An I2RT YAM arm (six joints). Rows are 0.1 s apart.
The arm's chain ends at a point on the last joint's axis. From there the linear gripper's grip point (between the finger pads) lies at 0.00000 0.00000 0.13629 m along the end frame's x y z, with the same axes.
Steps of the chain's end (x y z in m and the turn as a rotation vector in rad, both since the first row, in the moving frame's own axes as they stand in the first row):
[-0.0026 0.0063 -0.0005 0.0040 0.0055 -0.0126]
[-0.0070 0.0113 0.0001 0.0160 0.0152 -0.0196]
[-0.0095 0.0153 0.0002 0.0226 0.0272 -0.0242]
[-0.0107 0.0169 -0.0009 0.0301 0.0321 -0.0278]
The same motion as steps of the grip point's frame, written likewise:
[-0.0019 0.0058 -0.0005 0.0040 0.0055 -0.0126]
[-0.0050 0.0091 0.0001 0.0160 0.0152 -0.0196]
[-0.0058 0.0122 0.0001 0.0226 0.0272 -0.0242]
[-0.0064 0.0127 -0.0010 0.0301 0.0321 -0.0278]

